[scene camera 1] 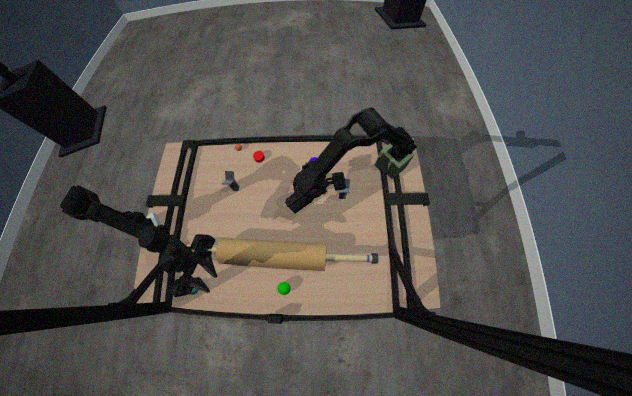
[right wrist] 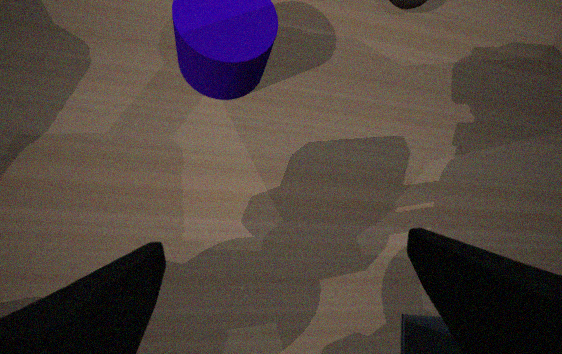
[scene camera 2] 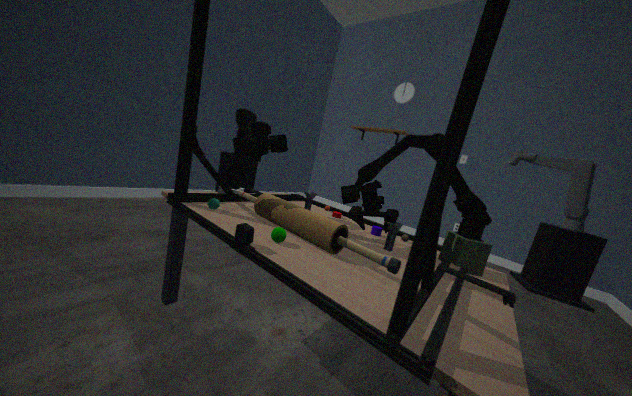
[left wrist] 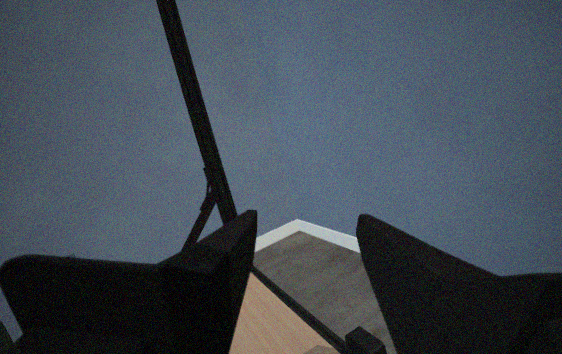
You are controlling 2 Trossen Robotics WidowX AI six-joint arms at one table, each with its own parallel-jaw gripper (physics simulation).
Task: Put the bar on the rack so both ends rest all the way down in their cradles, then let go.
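Frame: origin at the left arm's base, x ahead, y right, z down, level; metres.
Seen in the pictures: left gripper, fingertip midpoint: [scene camera 1: 212, 284] [scene camera 2: 264, 141] [left wrist: 307, 221]; right gripper, fingertip midpoint: [right wrist: 288, 246] [scene camera 2: 375, 231]; left arm's base at its link origin: [scene camera 2: 232, 187]; right arm's base at its link origin: [scene camera 1: 398, 152] [scene camera 2: 468, 237].
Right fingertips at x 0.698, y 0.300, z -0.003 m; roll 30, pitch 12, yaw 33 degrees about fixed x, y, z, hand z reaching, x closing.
Pixels of each thing's top centre, then the offset from my right fingertips to it.
- left cradle at its top centre: [scene camera 1: 227, 177] [scene camera 2: 310, 192] dx -0.288, dy -0.218, dz -0.069 m
- right cradle at its top centre: [scene camera 1: 345, 185] [scene camera 2: 395, 222] dx +0.037, dy +0.087, dz -0.069 m
- purple cylinder at its top centre: [right wrist: 227, 15] [scene camera 2: 377, 227] dx +0.037, dy -0.092, dz +0.004 m
- red disc at its top centre: [scene camera 1: 258, 155] dx -0.128, dy -0.277, dz +0.013 m
- orange ball at its top centre: [scene camera 1: 237, 145] dx -0.176, dy -0.379, dz +0.007 m
- green ball at its top centre: [scene camera 2: 280, 227] [scene camera 1: 283, 288] dx -0.360, dy +0.232, dz -0.009 m
- teal ball at its top centre: [scene camera 2: 214, 198] dx -0.647, dy +0.031, dz -0.006 m
The bar [scene camera 1: 271, 254] [scene camera 2: 310, 225], a thick tan roller with thin ends and a dark cap, lies on the table, off the rack; in scene camera 1 its left end is hidden by the left gripper. The rack's two grey cradles stand apart behind it: the left cradle [scene camera 1: 230, 181] [scene camera 2: 309, 200] and the right cradle [scene camera 1: 344, 189] [scene camera 2: 392, 237]. My left gripper [scene camera 1: 212, 283] [left wrist: 307, 221] is half open and empty, above the table's left side near the bar's left end. My right gripper [scene camera 1: 317, 191] [scene camera 2: 376, 226] [right wrist: 288, 246] is wide open, pointing down beside the right cradle.
A purple cylinder [scene camera 1: 314, 160] [right wrist: 225, 40] stands near the right gripper. A red disc [scene camera 1: 258, 156] and orange ball [scene camera 1: 238, 147] lie at the back, a green ball [scene camera 1: 284, 288] in front, a teal ball [scene camera 2: 213, 203] front left. A green box [scene camera 1: 395, 160] [scene camera 2: 465, 253] stands back right.
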